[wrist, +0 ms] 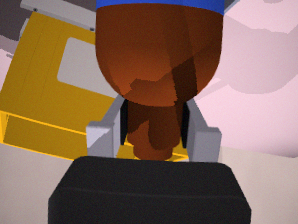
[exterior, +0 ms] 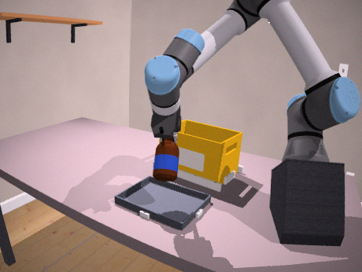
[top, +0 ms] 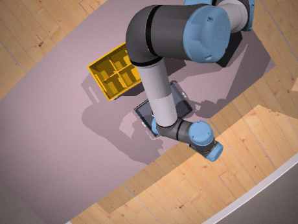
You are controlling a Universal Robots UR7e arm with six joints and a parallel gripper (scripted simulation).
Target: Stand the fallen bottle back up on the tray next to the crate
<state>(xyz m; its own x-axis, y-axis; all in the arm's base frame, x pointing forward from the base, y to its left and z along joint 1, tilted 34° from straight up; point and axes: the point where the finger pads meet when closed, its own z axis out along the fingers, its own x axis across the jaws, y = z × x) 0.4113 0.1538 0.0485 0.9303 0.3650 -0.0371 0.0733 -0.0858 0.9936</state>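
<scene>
Now: the bottle 1 cm behind my hand, 3 cm to the left of it and 4 cm below it. From my hand the other things lie so: dark grey tray 1 cm behind, 5 cm to the left, 19 cm below; yellow crate 3 cm behind, 24 cm to the right, 12 cm below.
</scene>
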